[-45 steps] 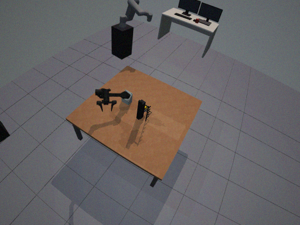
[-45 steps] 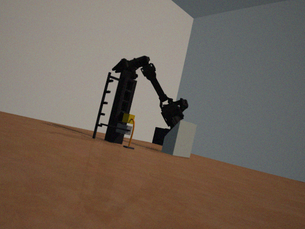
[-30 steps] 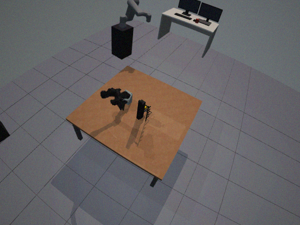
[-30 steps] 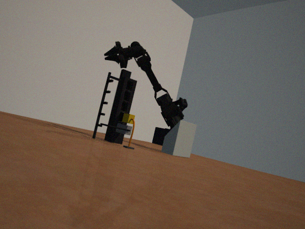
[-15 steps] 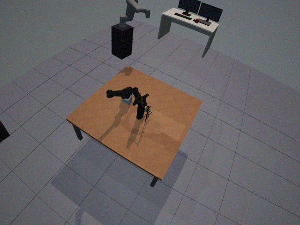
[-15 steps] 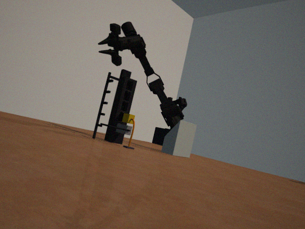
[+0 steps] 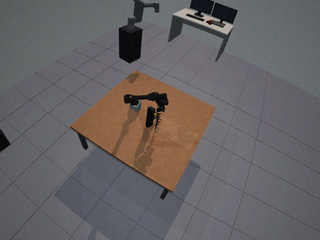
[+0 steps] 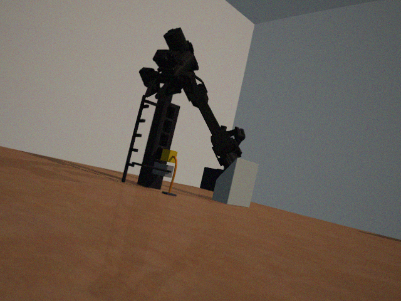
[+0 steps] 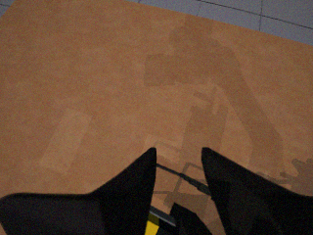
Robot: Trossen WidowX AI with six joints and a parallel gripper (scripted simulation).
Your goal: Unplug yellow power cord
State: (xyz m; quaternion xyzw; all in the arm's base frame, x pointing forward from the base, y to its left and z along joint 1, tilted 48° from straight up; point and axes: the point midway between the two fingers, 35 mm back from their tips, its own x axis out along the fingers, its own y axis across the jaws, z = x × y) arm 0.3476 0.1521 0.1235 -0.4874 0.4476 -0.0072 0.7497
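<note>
Right now the yellow plug is 100 mm behind my gripper tip, 30 mm to the right of it and 140 mm below it. Round my gripper tip: black rack (20 mm behind, 80 mm to the right, 120 mm below); then grey pad (100 mm behind, 40 mm to the left, 250 mm below).
</note>
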